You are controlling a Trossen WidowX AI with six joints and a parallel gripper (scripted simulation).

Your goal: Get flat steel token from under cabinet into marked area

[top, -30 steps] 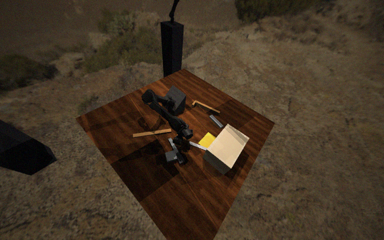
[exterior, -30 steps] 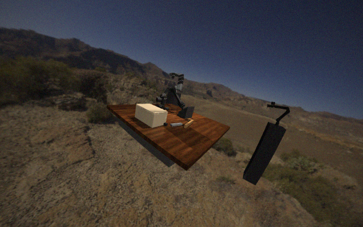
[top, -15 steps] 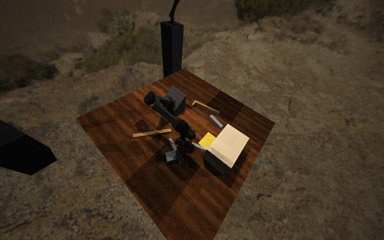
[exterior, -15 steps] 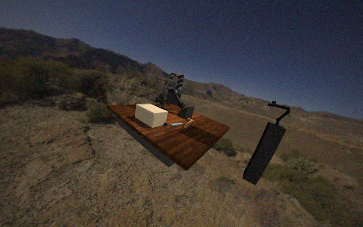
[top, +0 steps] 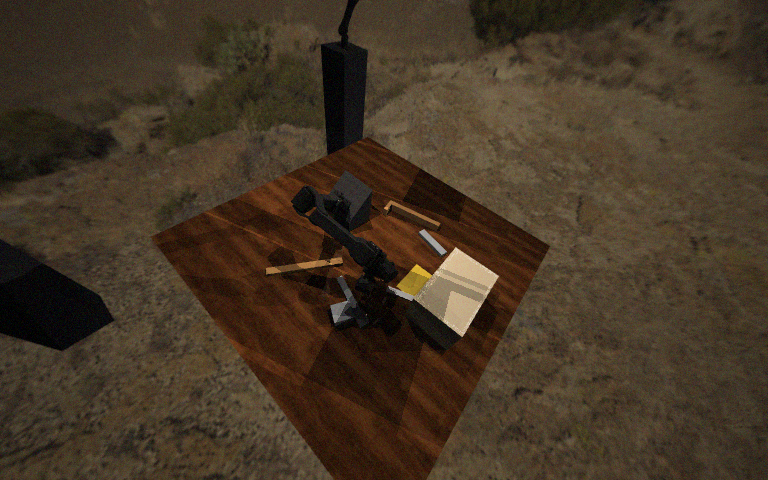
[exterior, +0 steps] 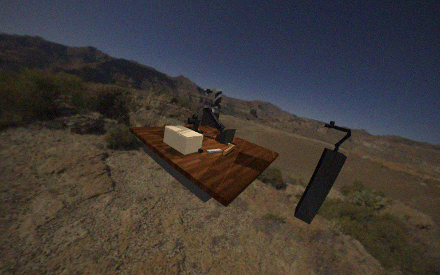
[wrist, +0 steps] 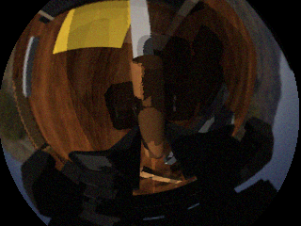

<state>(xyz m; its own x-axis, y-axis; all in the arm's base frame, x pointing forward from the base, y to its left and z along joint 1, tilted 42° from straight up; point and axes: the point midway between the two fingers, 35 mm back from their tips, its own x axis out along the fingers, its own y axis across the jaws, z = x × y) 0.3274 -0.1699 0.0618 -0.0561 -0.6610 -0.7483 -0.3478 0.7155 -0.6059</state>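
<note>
The grey scraper is 30 mm ahead of my gripper tip and 120 mm to the right of it. The rest, counted from my gripper tip: steel token 260 mm ahead, 150 mm to the left, 10 mm below; wooden stick 240 mm behind, 130 mm to the right; grey block 20 mm ahead, 170 mm to the right, 10 mm above.
</note>
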